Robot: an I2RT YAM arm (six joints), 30 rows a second.
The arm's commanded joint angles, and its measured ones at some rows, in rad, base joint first. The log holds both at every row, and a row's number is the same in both.
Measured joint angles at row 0: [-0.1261 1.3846 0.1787 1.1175 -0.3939 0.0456]
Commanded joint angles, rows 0 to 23: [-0.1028 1.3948 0.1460 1.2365 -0.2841 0.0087]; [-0.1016 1.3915 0.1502 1.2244 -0.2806 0.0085]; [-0.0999 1.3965 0.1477 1.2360 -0.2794 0.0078]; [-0.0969 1.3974 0.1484 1.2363 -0.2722 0.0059]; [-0.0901 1.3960 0.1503 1.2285 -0.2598 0.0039]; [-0.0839 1.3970 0.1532 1.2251 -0.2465 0.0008]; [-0.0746 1.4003 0.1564 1.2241 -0.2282 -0.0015]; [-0.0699 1.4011 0.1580 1.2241 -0.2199 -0.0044]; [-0.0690 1.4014 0.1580 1.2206 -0.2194 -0.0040]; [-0.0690 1.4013 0.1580 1.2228 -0.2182 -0.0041]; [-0.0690 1.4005 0.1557 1.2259 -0.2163 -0.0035]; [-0.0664 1.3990 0.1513 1.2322 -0.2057 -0.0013]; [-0.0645 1.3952 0.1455 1.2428 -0.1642 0.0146]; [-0.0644 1.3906 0.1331 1.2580 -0.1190 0.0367]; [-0.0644 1.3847 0.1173 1.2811 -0.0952 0.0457]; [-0.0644 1.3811 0.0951 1.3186 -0.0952 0.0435]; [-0.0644 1.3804 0.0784 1.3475 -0.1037 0.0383]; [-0.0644 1.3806 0.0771 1.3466 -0.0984 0.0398]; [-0.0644 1.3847 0.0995 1.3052 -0.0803 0.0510]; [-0.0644 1.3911 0.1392 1.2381 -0.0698 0.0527]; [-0.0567 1.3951 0.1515 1.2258 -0.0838 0.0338]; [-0.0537 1.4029 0.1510 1.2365 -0.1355 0.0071]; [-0.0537 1.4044 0.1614 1.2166 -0.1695 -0.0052]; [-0.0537 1.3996 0.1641 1.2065 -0.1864 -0.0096]
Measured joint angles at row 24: [-0.0624 1.3991 0.1375 1.1988 -0.1352 0.0132]
